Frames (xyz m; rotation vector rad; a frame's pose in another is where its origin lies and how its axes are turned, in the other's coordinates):
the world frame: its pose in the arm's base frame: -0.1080 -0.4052 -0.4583 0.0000 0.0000 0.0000
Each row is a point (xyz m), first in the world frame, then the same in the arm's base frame.
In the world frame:
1: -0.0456 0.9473 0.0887
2: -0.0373 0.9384 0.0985
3: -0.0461 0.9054 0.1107
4: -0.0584 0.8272 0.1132
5: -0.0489 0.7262 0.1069
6: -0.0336 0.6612 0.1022
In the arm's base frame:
1: -0.1536 0.5421 -0.3696
2: -0.1453 0.5332 -0.3598
3: -0.1541 0.5002 -0.3476
4: -0.1664 0.4220 -0.3451
5: -0.1569 0.3210 -0.3514
6: -0.1416 0.2560 -0.3561

